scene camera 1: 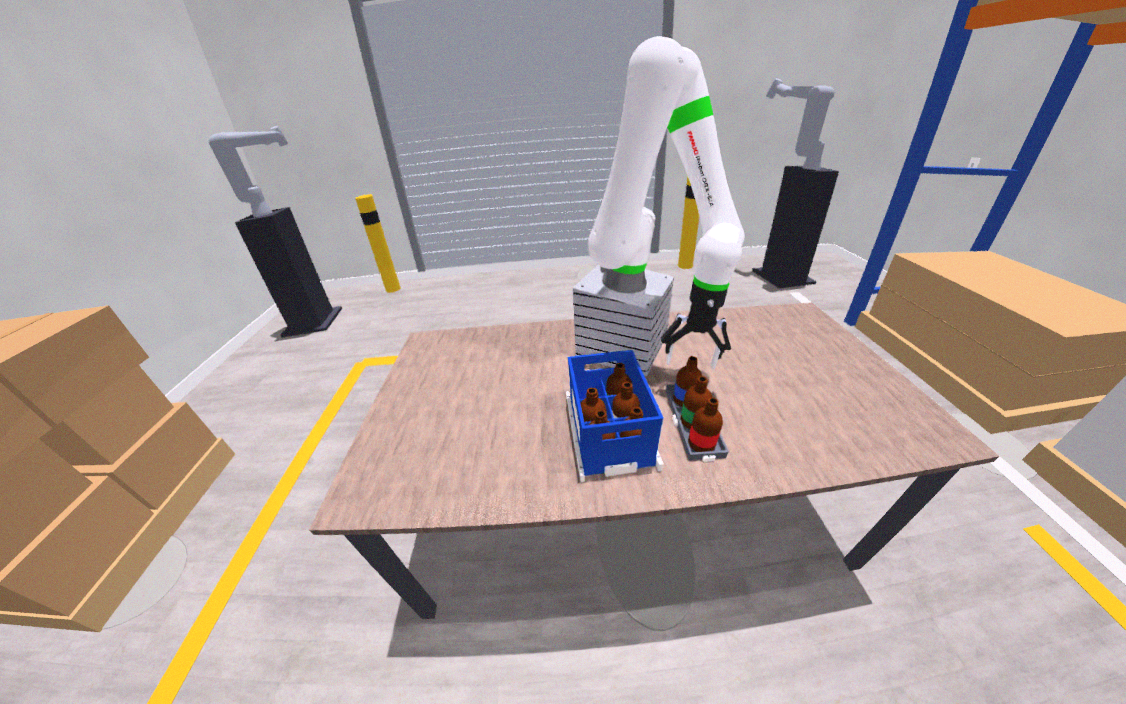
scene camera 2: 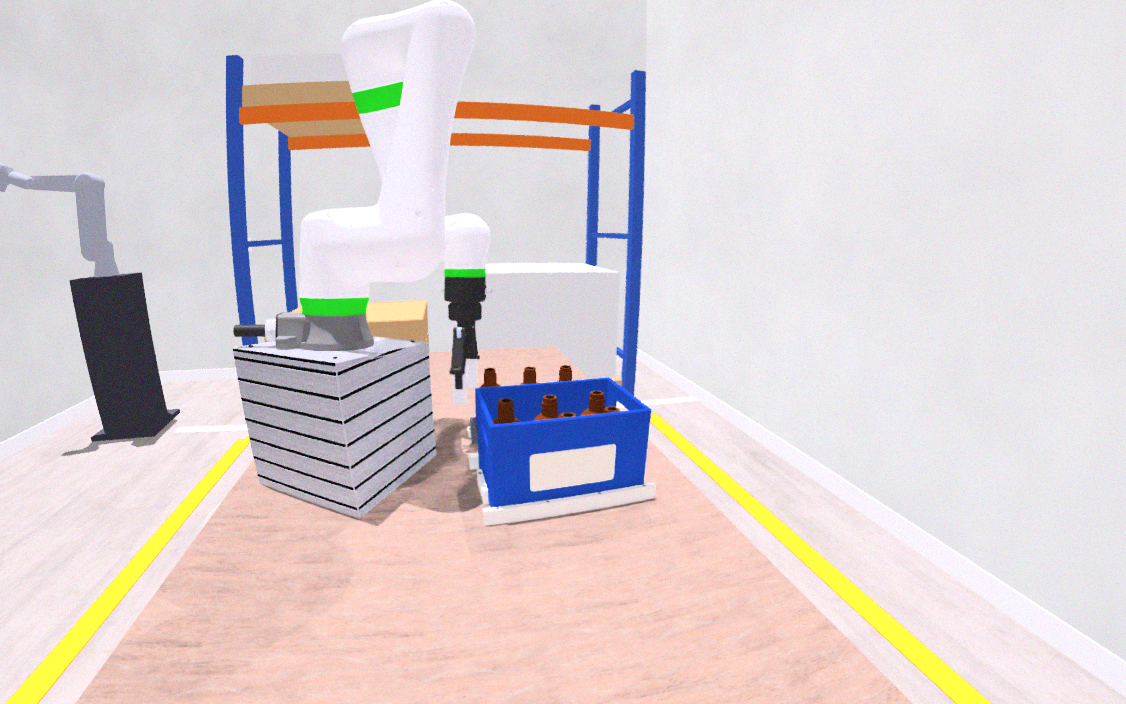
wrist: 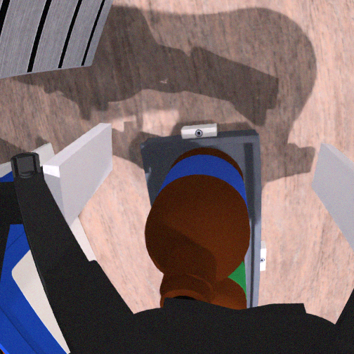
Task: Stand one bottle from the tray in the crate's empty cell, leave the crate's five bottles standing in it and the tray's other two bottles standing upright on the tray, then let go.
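Pixels of known places: gripper, fingertip midpoint: (scene camera 2: 465, 394); arm's base, link origin: (scene camera 1: 624, 282) (scene camera 2: 335, 345).
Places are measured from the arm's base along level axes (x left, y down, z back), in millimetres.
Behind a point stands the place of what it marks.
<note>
My gripper (scene camera 1: 692, 358) @(z -271, x 131, y 170 mm) (scene camera 2: 465, 386) @(z -271, x 131, y 170 mm) (wrist: 216, 155) is open and empty. It points down above the robot-side end of the tray (scene camera 1: 718, 454) @(z -549, x 90, y 249 mm) (wrist: 255, 150), with its fingers either side of the blue-banded bottle (scene camera 1: 687, 386) @(z -354, x 83, y 178 mm) (scene camera 2: 489, 379) @(z -319, x 89, y 124 mm) (wrist: 197, 225). The green-banded bottle (scene camera 1: 696, 401) @(z -438, x 65, y 157 mm) (scene camera 2: 529, 376) @(z -408, x 72, y 120 mm) (wrist: 239, 274) and the red-banded bottle (scene camera 1: 706, 421) @(z -516, x 52, y 151 mm) (scene camera 2: 565, 373) @(z -489, x 58, y 117 mm) stand in line with it on the tray. The blue crate (scene camera 1: 618, 449) @(z -524, x -176, y 180 mm) (scene camera 2: 506, 464) @(z -269, x -245, y 157 mm) (wrist: 15, 250) holds five brown bottles; its back-left cell in scene camera 1 looks empty. The crate floor is hidden.
The grey robot pedestal (scene camera 1: 618, 319) @(z -117, x -54, y 69 mm) (scene camera 2: 386, 431) @(z -85, x -96, y 142 mm) (wrist: 45, 40) stands behind the crate. The crate sits within white edge strips (scene camera 2: 572, 502) @(z -377, x -263, y 241 mm) on the wooden table (scene camera 1: 481, 431) @(z -307, x -520, y 265 mm), left of the tray in scene camera 1. White brackets (wrist: 199, 132) sit at the tray's edges.
</note>
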